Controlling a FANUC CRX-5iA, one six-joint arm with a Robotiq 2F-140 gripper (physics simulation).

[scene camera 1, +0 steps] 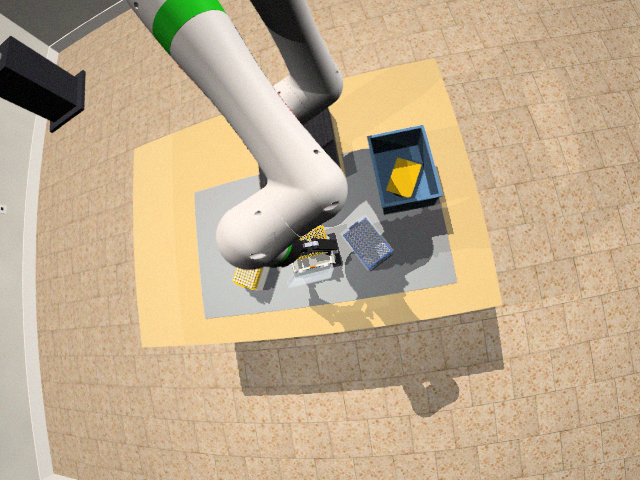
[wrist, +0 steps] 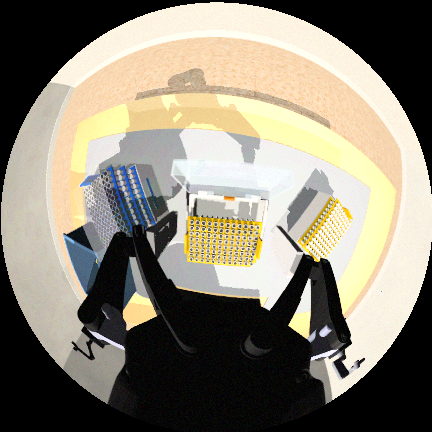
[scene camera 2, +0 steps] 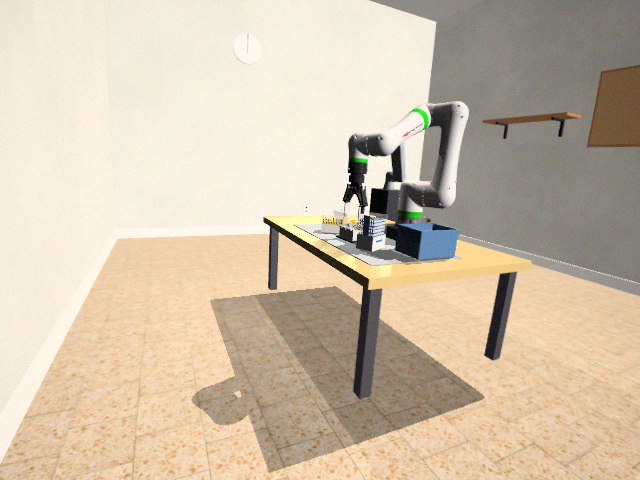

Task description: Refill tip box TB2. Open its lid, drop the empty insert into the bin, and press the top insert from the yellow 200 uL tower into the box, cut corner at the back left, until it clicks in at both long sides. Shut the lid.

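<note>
Box TB2 (scene camera 1: 316, 267) (wrist: 247, 198) stands with its clear lid (wrist: 230, 175) open at the front. A yellow insert full of tips (scene camera 1: 316, 233) (wrist: 224, 241) lies over the rear part of the box in the wrist view; a strip of the interior shows in front of it, and I cannot tell whether it is level or clicked in. My gripper (scene camera 2: 354, 210) (wrist: 225, 229) is open, one finger out to each side above the insert, touching nothing that I can see. The yellow tower (scene camera 1: 248, 277) (wrist: 327, 227) stands on one side. The empty yellow insert (scene camera 1: 405, 178) lies tilted in the blue bin (scene camera 1: 433, 167) (scene camera 2: 426, 242).
The blue tip tower (scene camera 1: 368, 242) (scene camera 2: 373, 235) (wrist: 120, 195) stands close beside the box, between it and the bin, near one finger. The grey mat (scene camera 1: 222, 211) lies under the box and towers. The robot's dark base block stands behind the box.
</note>
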